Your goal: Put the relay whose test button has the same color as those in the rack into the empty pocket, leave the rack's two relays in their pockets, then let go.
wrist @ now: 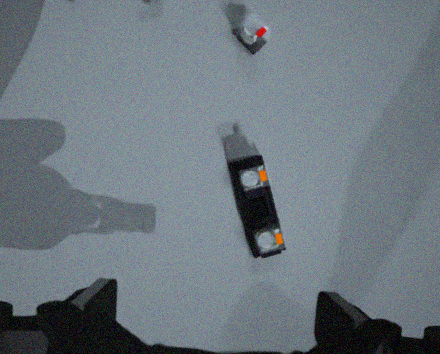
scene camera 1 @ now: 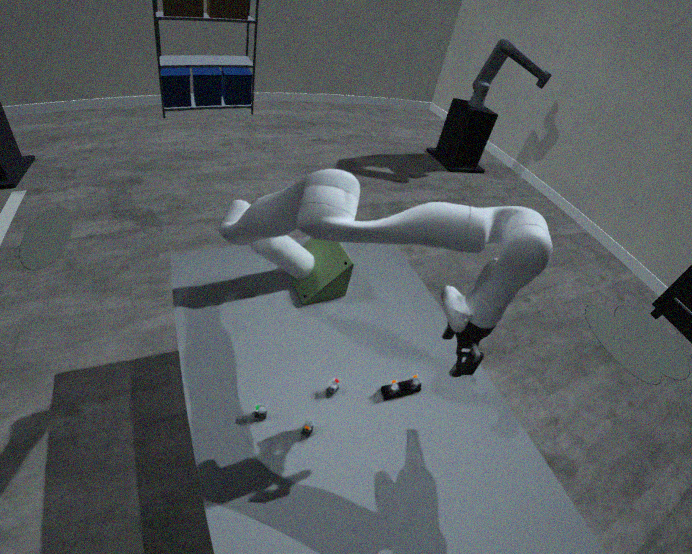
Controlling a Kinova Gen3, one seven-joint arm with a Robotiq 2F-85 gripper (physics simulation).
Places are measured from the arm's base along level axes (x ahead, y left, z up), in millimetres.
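Pixels of known places: gripper, between the fingertips: [wrist: 216, 309] [scene camera 1: 449, 355]; arm's base, origin of its link: [scene camera 1: 302, 265].
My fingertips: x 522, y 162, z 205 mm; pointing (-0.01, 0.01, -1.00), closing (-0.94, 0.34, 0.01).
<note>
For each thing: its top centre in the pictures, then the offset to it from my fingertips. Level surfaces: height alone.
- black rack, centre of its top: [wrist: 259, 207] [scene camera 1: 402, 386] 55 mm back, 11 mm right, 227 mm down
- loose relay with an orange button, centre of its top: [scene camera 1: 308, 424] 11 mm back, 283 mm right, 206 mm down
- red-button relay, centre of its top: [wrist: 255, 26] [scene camera 1: 334, 382] 101 mm back, 190 mm right, 206 mm down
- green-button relay, centre of its top: [scene camera 1: 260, 407] 76 mm back, 380 mm right, 206 mm down
- pale table top, height of its surface: 250 mm down
The black rack [scene camera 1: 401, 391] [wrist: 259, 209] holds two relays with orange buttons, one in each end pocket: one relay [scene camera 1: 393, 386] [wrist: 251, 178] and the other relay [scene camera 1: 415, 382] [wrist: 267, 240]. The middle pocket between them is empty. A loose relay with an orange button [scene camera 1: 307, 428] stands on the table left of the rack in the scene view. A red-button relay [scene camera 1: 333, 387] [wrist: 252, 34] and a green-button relay [scene camera 1: 260, 412] stand apart from it. My gripper [scene camera 1: 467, 372] [wrist: 216, 309] is open and empty, high above the table, off to one side of the rack.
The pale table top [scene camera 1: 346, 490] carries the arm's green base block [scene camera 1: 331, 277] at its far end. The arm's shadows fall across the table. On the floor beyond stand a shelf unit [scene camera 1: 206, 61] with bins and a black pedestal [scene camera 1: 464, 135] bearing another arm.
</note>
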